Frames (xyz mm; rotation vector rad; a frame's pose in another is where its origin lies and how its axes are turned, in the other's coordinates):
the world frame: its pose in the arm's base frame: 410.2 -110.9 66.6 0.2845 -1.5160 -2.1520
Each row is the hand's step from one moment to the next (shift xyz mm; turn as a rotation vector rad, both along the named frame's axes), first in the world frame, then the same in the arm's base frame.
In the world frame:
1: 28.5 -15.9 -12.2 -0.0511 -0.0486 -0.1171
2: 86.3 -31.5 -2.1 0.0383 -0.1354 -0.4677
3: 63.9 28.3 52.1 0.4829 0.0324 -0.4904
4: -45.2 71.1 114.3 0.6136 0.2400 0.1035
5: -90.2 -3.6 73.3 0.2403 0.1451 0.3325
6: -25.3 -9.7 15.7 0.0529 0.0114 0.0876
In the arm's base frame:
1: -23.4 -20.1 -16.1 0.0818 -0.0581 -0.0929
2: -81.7 -36.7 -20.7 0.1344 -0.3689 -0.2905
3: -69.9 3.5 51.9 -0.1923 -0.6547 -0.0956
4: 8.2 98.1 102.4 -0.5073 -0.2855 0.3255
5: 44.6 106.6 13.5 -0.3121 0.1154 0.2804
6: 12.3 28.2 -6.0 -0.0805 0.0427 0.0479

